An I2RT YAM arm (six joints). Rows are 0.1 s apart.
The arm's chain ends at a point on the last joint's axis. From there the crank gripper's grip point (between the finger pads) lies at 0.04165 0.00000 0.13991 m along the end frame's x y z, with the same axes.
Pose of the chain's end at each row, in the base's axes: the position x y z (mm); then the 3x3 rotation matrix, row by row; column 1 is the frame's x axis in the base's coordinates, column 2 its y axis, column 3 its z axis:
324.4 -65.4 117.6; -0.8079 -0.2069 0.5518; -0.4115 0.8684 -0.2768; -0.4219 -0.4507 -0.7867
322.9 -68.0 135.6; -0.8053 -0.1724 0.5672; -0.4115 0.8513 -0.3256; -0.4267 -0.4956 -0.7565
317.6 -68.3 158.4; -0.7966 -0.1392 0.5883; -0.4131 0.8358 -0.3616; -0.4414 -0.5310 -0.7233
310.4 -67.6 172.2; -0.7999 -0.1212 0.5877; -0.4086 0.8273 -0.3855; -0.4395 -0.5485 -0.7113
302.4 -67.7 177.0; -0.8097 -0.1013 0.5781; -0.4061 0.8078 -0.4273; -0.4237 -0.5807 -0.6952
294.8 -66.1 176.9; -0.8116 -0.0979 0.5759; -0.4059 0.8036 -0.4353; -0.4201 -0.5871 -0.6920
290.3 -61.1 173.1; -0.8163 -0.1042 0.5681; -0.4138 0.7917 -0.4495; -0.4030 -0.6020 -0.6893
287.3 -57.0 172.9; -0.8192 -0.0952 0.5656; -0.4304 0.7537 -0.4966; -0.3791 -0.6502 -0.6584
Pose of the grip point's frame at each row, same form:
368.0 -121.3 -10.0; -0.8079 -0.2069 0.5518; -0.4115 0.8684 -0.2768; -0.4219 -0.4507 -0.7867
368.7 -130.7 12.0; -0.8053 -0.1724 0.5672; -0.4115 0.8513 -0.3256; -0.4267 -0.4956 -0.7565
366.7 -136.1 38.8; -0.7966 -0.1392 0.5883; -0.4131 0.8358 -0.3616; -0.4414 -0.5310 -0.7233
359.3 -138.6 54.4; -0.7999 -0.1212 0.5877; -0.4086 0.8273 -0.3855; -0.4395 -0.5485 -0.7113
349.6 -144.4 62.1; -0.8097 -0.1013 0.5781; -0.4061 0.8078 -0.4273; -0.4237 -0.5807 -0.6952
341.6 -143.9 62.6; -0.8116 -0.0979 0.5759; -0.4059 0.8036 -0.4353; -0.4201 -0.5871 -0.6920
335.8 -141.2 59.9; -0.8163 -0.1042 0.5681; -0.4138 0.7917 -0.4495; -0.4030 -0.6020 -0.6893
332.3 -144.4 65.0; -0.8192 -0.0952 0.5656; -0.4304 0.7537 -0.4966; -0.3791 -0.6502 -0.6584

